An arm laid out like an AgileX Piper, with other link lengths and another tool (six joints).
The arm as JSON. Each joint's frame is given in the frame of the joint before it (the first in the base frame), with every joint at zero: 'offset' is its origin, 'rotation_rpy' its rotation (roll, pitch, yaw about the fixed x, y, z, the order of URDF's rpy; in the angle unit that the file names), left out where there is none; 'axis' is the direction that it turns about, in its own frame. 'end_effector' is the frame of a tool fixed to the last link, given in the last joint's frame.
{
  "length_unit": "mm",
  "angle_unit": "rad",
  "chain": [
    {
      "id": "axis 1",
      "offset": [
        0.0,
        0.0,
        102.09
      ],
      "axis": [
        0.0,
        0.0,
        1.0
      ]
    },
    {
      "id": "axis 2",
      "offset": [
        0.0,
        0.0,
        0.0
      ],
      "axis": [
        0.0,
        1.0,
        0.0
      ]
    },
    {
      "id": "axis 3",
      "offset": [
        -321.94,
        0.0,
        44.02
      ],
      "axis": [
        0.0,
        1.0,
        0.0
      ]
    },
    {
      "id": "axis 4",
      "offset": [
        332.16,
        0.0,
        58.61
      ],
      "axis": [
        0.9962,
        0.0,
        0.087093
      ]
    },
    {
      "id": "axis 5",
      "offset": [
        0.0,
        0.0,
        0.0
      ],
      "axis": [
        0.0,
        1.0,
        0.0
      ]
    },
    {
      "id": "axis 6",
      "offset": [
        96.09,
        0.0,
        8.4
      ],
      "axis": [
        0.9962,
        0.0,
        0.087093
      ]
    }
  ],
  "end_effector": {
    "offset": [
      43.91,
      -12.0,
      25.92
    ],
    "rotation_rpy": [
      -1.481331,
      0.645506,
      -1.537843
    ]
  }
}
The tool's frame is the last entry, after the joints.
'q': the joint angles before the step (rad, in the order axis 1, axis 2, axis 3, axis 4, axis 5, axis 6). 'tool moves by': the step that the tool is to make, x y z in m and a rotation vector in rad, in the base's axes. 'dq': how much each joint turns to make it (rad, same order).
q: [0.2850, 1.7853, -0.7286, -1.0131, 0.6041, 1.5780]
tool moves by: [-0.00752, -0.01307, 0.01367, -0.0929, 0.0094, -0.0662]
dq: [0.0024, -0.0204, 0.0000, -0.0070, 0.1230, 0.0172]
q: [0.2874, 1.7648, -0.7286, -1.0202, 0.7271, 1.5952]
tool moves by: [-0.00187, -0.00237, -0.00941, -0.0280, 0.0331, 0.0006]
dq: [0.0000, 0.0312, 0.0000, -0.0104, 0.0164, -0.0001]
